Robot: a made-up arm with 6 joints.
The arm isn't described. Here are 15 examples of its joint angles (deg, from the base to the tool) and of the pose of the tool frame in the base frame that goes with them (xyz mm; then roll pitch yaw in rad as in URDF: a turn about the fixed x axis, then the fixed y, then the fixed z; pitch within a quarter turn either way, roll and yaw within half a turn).
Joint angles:
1: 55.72 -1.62 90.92 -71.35 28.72 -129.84
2: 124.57 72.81 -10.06 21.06 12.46 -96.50
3: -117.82 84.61 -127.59 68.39 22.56 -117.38
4: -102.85 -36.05 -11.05 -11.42 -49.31 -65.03
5: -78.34 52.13 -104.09 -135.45 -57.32 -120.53
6: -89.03 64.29 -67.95 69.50 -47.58 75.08
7: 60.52 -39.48 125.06 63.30 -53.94 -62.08
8: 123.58 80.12 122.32 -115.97 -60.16 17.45
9: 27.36 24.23 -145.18 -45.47 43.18 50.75
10: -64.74 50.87 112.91 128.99 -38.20 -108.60
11: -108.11 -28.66 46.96 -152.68 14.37 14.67
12: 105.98 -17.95 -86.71 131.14 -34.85 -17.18
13: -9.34 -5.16 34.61 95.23 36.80 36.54
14: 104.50 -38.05 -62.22 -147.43 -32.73 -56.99
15: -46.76 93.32 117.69 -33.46 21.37 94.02
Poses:
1: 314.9 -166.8 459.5 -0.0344 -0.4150 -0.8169
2: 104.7 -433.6 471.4 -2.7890 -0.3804 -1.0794
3: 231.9 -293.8 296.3 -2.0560 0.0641 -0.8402
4: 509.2 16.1 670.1 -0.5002 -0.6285 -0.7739
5: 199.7 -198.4 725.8 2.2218 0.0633 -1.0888
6: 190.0 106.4 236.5 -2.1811 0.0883 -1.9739
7: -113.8 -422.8 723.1 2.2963 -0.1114 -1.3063
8: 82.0 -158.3 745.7 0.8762 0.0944 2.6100
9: 142.6 109.9 572.0 0.1442 -1.1101 -1.2326
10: 324.5 -135.9 203.3 -0.8397 0.3355 -1.6063
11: -3.2 132.2 552.8 -0.7369 -0.0576 1.1950
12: 77.8 -326.1 880.6 1.1700 -0.0288 -1.8508
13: -24.7 16.5 756.8 0.5740 0.3923 1.5006
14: 76.6 78.1 612.4 -3.0011 -0.5566 2.6585
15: 118.3 -162.9 654.9 0.7884 0.0714 1.5823
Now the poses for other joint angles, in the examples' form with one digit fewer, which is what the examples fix.
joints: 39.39 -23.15 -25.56 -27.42 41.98 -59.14
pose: 237 26 677 -0.386 -0.661 0.001
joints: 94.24 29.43 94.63 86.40 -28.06 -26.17
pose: 276 -428 288 -2.370 -0.493 -0.703
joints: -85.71 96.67 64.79 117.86 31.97 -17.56
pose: 82 39 266 -1.363 0.136 1.141
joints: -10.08 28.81 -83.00 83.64 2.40 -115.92
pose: -102 133 422 -0.717 -0.466 1.714
